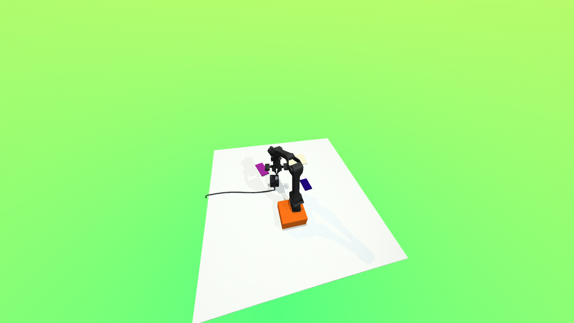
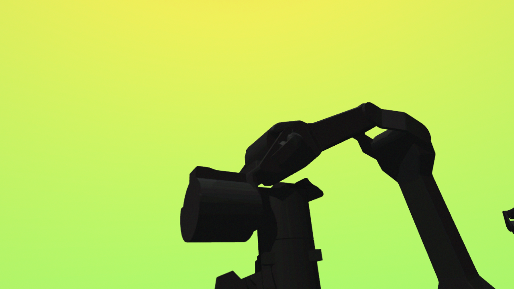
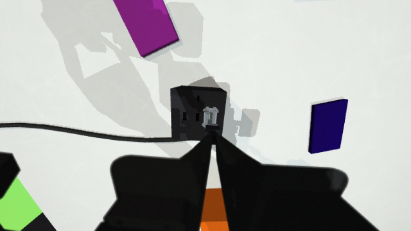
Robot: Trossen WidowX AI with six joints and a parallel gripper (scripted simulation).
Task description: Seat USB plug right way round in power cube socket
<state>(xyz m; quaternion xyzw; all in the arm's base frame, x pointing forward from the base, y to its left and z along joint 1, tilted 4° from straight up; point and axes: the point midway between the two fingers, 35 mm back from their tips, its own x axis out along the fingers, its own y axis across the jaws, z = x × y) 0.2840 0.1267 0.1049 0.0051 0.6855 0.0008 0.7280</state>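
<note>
Right now my gripper tip is 2 cm above the dark USB plug. From my gripper tip the other things lie so: dark blue patch 3 cm behind, 26 cm to the right, 13 cm below; then cream patch 28 cm ahead, 21 cm to the right, 13 cm below; then magenta flat plate 17 cm ahead, 13 cm to the left, 13 cm below.
</note>
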